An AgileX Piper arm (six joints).
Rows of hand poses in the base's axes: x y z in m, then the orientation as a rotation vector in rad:
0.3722 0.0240 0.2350 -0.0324 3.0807 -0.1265
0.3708 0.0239 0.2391 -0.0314 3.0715 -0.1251
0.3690 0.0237 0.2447 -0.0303 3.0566 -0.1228
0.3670 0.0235 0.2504 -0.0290 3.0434 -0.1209
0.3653 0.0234 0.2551 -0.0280 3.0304 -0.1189
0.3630 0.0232 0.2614 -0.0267 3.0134 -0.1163
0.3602 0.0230 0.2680 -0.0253 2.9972 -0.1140
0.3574 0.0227 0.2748 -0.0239 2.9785 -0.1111
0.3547 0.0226 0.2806 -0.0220 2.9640 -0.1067
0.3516 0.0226 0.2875 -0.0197 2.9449 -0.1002
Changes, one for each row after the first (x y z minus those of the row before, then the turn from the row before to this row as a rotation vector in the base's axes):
-0.0014 -0.0001 0.0041 0.0008 -0.0093 -0.0002
-0.0018 -0.0002 0.0056 0.0013 -0.0150 0.0000
-0.0020 -0.0002 0.0057 0.0011 -0.0133 -0.0002
-0.0017 -0.0001 0.0047 0.0011 -0.0131 0.0000
-0.0023 -0.0002 0.0063 0.0015 -0.0171 0.0000
-0.0028 -0.0002 0.0066 0.0013 -0.0163 -0.0001
-0.0028 -0.0003 0.0068 0.0017 -0.0188 0.0000
-0.0027 -0.0001 0.0058 0.0028 -0.0147 -0.0004
-0.0031 0.0000 0.0069 0.0042 -0.0193 -0.0004

